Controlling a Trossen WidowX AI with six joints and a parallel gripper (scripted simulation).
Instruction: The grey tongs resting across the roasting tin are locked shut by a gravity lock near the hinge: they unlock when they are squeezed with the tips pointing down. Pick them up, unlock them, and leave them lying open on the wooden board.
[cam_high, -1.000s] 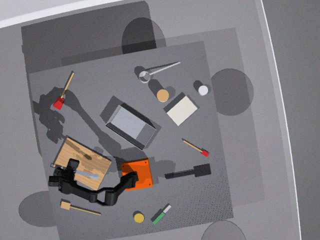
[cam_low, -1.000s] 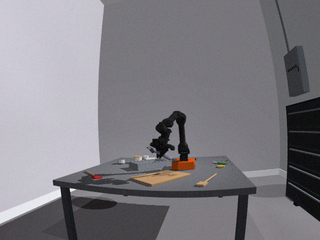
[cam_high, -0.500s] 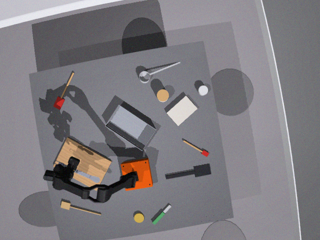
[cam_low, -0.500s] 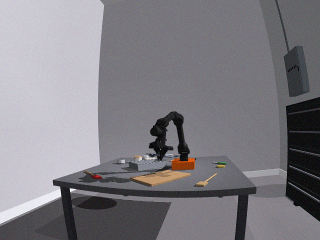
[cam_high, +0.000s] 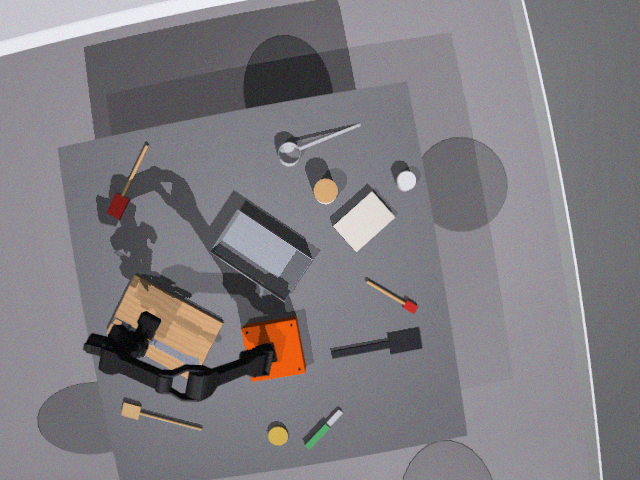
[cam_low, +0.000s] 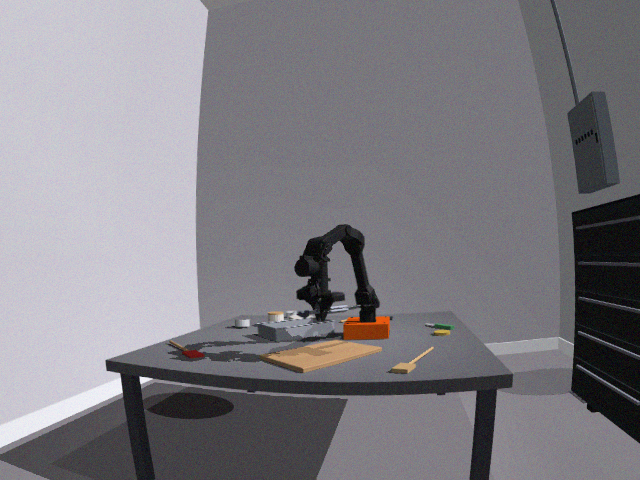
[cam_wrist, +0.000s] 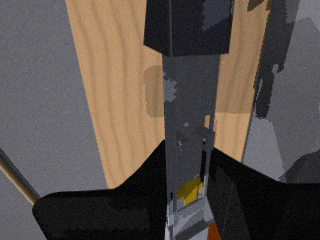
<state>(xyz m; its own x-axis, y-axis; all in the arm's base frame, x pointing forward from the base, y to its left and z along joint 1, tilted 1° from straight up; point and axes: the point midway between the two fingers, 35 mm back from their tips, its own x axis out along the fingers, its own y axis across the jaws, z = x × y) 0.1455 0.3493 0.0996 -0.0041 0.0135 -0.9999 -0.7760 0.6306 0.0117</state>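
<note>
The wooden board is 12 cm below my gripper tip. The rest, counted from my gripper tip: roasting tin: 18 cm ahead, 40 cm to the right, 10 cm below; red spatula: 51 cm ahead, 4 cm to the left, 12 cm below; yellow lock piece: 1 cm to the right, 3 cm above.
</note>
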